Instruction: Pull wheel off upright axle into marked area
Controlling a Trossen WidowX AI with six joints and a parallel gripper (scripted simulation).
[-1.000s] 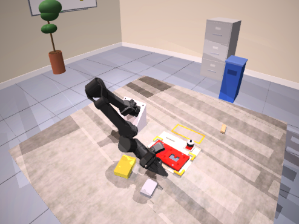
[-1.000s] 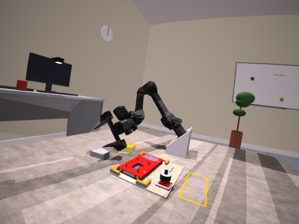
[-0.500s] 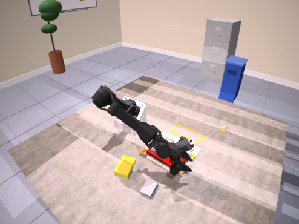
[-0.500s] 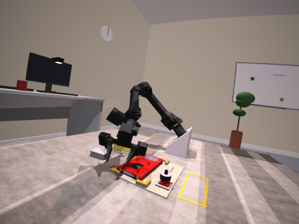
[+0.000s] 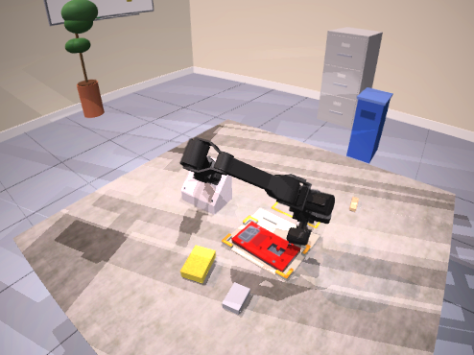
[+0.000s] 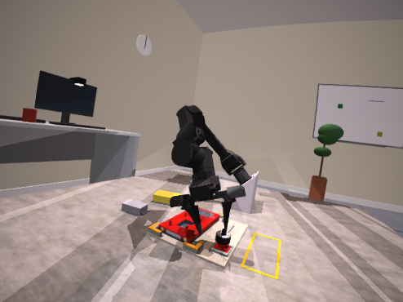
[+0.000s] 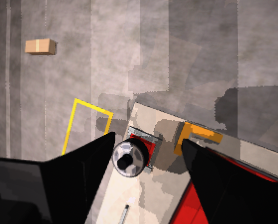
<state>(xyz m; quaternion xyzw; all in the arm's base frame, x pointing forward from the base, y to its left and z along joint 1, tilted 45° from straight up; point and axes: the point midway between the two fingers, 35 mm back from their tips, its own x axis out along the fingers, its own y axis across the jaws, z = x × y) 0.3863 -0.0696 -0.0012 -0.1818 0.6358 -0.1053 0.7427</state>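
My gripper tip is now 3 cm past the wheel, 2 cm to the right of it and 2 cm above it. Round my gripper tip: small tan block: 10 cm ahead, 27 cm to the left, 5 cm below; axle: 3 cm behind, 2 cm to the left, 3 cm below; grey block: 10 cm behind, 31 cm to the right, 5 cm below.
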